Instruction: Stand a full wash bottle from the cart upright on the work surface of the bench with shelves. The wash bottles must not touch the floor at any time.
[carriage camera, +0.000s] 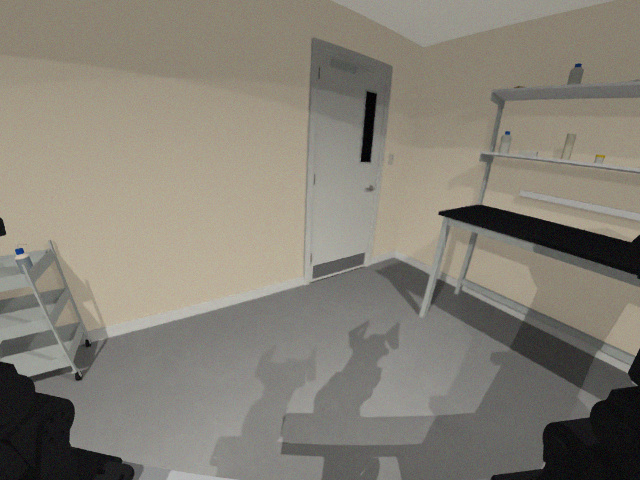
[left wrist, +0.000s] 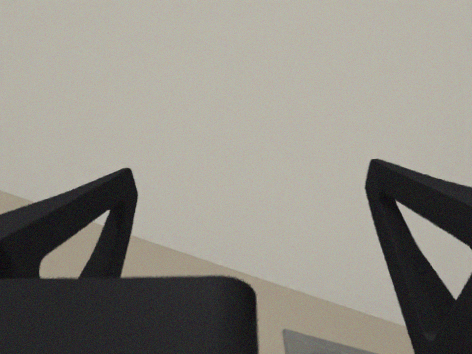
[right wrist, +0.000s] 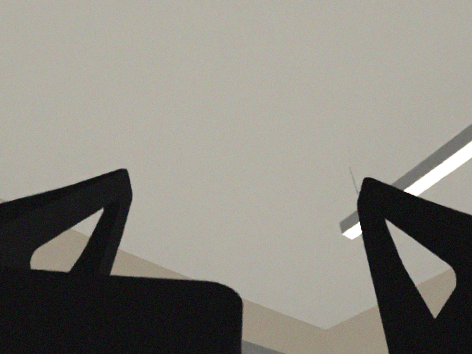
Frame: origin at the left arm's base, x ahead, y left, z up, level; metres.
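Seen in the pictures: left gripper, fingertip midpoint: (left wrist: 249, 177); right gripper, fingertip midpoint: (right wrist: 244, 186).
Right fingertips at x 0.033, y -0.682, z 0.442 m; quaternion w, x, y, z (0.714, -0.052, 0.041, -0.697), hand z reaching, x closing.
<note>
A point is followed by its place in that frame.
A wash bottle (carriage camera: 23, 261) @(z -0.109, x 0.747, y 1.154 m) with a blue cap and a thin spout stands upright on the top shelf of the grey cart (carriage camera: 43, 305) @(z -0.311, x 0.676, y 1.025 m) at the left edge of the carriage view. Its liquid level is too small to tell. The bench with shelves has a black work surface (carriage camera: 537, 229) @(z 0.058, x 1.229, y -1.765 m) at the right. My left gripper (left wrist: 249, 177) @(z 0.434, x 0.023, y -0.007 m) is open and empty, tipped up toward the ceiling, away from the cart. My right gripper (right wrist: 244, 186) @(z 0.442, x 0.033, y -0.682 m) is open and empty, also tipped up toward the ceiling. Neither gripper touches a bottle.
Blue-capped bottles (carriage camera: 505, 143) @(z 0.598, x 1.761, y -1.774 m) (carriage camera: 575, 74) @(z 1.076, x 1.478, y -1.981 m), a tall beaker (carriage camera: 568, 146) @(z 0.610, x 1.411, y -2.003 m) and a yellow-lidded jar (carriage camera: 599, 159) @(z 0.548, x 1.269, y -2.127 m) stand on the bench's upper shelves. A closed door (carriage camera: 338, 155) @(z 0.373, x 2.128, y -0.480 m) is in the back wall. Grey floor (carriage camera: 206, 361) @(z -0.856, x 0.942, y 0.334 m) lies between cart and bench, with the robot's shadow on it.
</note>
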